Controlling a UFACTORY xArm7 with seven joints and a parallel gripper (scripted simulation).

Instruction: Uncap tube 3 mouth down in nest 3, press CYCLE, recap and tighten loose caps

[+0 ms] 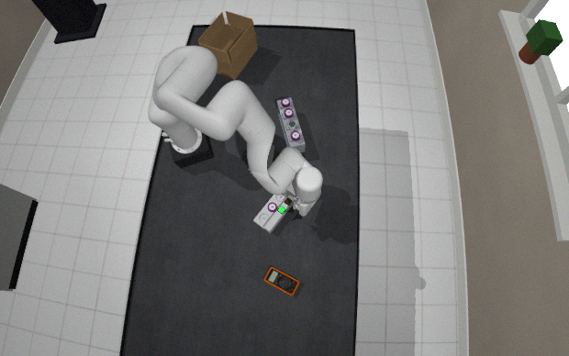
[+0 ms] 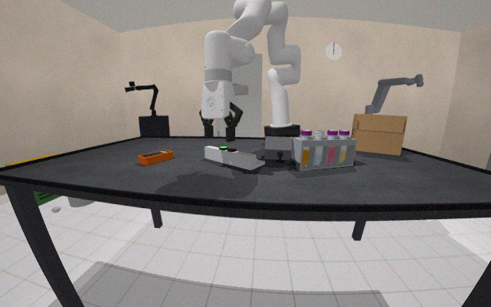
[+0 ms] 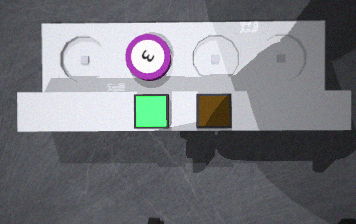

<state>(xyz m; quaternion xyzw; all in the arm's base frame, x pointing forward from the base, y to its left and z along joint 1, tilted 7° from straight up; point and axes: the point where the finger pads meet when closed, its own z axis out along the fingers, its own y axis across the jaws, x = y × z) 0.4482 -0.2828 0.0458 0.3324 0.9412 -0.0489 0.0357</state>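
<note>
My gripper is now 12 cm past the purple cap, 9 cm above it and 2 cm to the right of it. Also, from my hand: blue cycle key 24 cm to the left, 18 cm behind, 4 cm below; then green ready key 20 cm to the left, 18 cm behind, 4 cm below; then key housing 22 cm to the left, 16 cm behind, 5 cm below.
</note>
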